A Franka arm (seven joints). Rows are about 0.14 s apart.
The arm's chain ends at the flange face. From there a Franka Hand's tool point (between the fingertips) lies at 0.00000 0.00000 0.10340 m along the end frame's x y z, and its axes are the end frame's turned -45 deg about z.
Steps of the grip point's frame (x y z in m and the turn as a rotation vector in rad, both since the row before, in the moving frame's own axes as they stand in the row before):
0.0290 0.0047 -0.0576 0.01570 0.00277 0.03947
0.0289 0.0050 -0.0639 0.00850 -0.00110 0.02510
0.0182 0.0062 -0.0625 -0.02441 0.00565 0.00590
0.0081 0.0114 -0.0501 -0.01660 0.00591 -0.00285
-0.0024 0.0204 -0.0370 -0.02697 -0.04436 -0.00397
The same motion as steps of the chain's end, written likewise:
0.0247 -0.0158 -0.0576 0.01306 -0.00914 0.03947
0.0247 -0.0164 -0.0639 0.00523 -0.00679 0.02510
0.0151 -0.0099 -0.0625 -0.01327 0.02126 0.00590
0.0121 0.0016 -0.0501 -0.00756 0.01592 -0.00285
0.0140 0.0109 -0.0369 -0.05044 -0.01230 -0.00397

